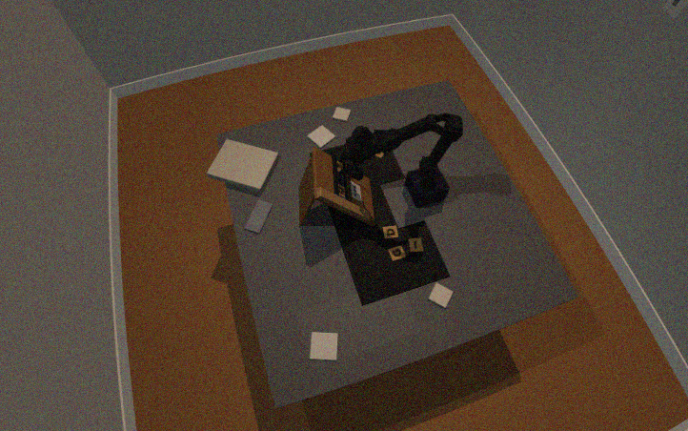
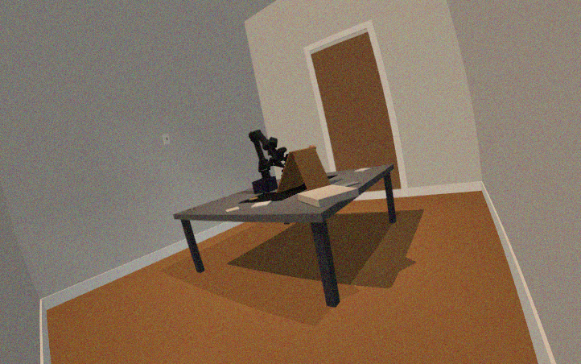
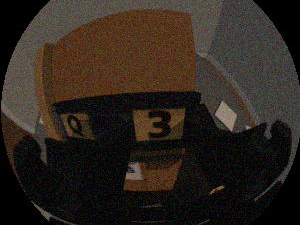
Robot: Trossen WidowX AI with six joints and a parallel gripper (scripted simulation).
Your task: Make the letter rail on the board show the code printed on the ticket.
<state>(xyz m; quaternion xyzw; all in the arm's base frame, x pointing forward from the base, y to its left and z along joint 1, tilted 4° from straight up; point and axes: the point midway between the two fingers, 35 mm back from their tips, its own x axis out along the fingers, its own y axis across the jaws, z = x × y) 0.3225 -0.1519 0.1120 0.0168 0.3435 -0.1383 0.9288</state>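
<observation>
The white ticket is 40 mm behind my gripper tip, 90 mm to the left of it and 80 mm below it. Round my gripper tip: black mat: 140 mm behind, 160 mm to the left, 170 mm below; then grey slab: 380 mm ahead, 20 mm to the left, 170 mm below; then letter tile: 250 mm behind, 130 mm to the right, 170 mm below.
</observation>
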